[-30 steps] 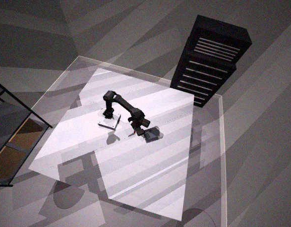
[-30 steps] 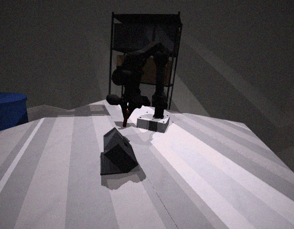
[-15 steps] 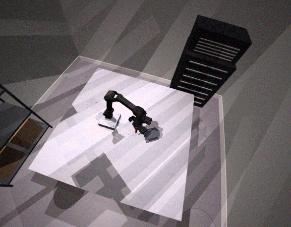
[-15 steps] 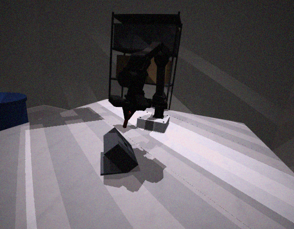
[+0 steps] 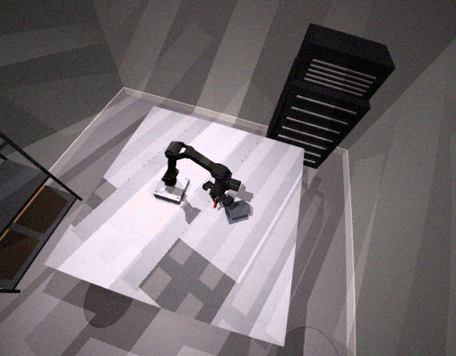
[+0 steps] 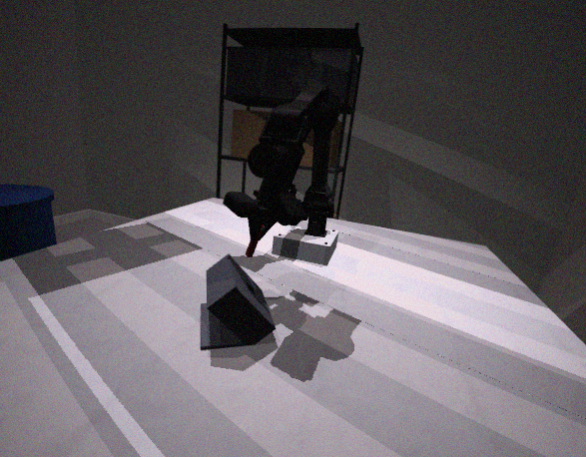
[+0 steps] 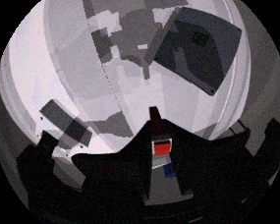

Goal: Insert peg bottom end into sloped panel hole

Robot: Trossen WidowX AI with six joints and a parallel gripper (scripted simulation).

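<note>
Now: the dark sloped panel block 13 cm ahead of my gripper tip, 6 cm below it and 2 cm to the left of it. Also, from my gripper tip: red peg (2 cm above).
</note>
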